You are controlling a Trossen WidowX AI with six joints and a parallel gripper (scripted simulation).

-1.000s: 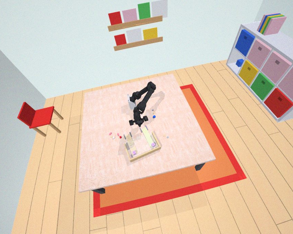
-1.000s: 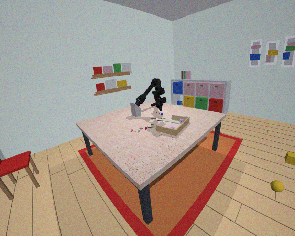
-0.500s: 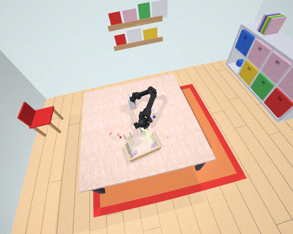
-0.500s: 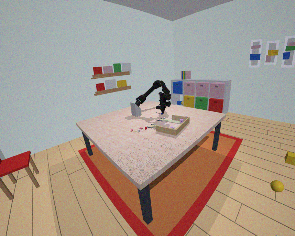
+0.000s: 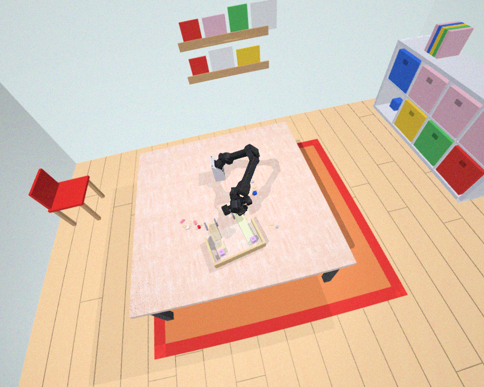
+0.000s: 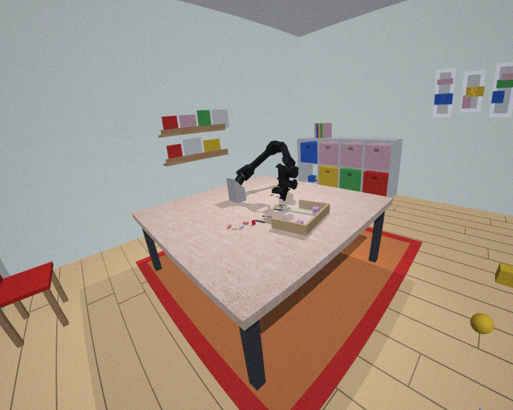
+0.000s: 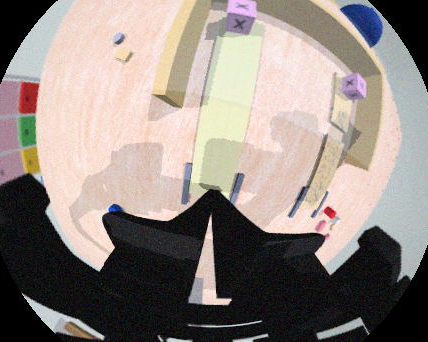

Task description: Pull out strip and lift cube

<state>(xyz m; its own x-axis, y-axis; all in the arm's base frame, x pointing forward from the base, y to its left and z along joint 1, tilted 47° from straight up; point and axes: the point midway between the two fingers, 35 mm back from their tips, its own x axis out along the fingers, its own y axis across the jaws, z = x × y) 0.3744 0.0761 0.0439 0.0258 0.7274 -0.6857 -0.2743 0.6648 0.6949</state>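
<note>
My gripper tip is 90 mm short of the pale yellow strip, 20 mm to the right of it and 50 mm above it.
</note>
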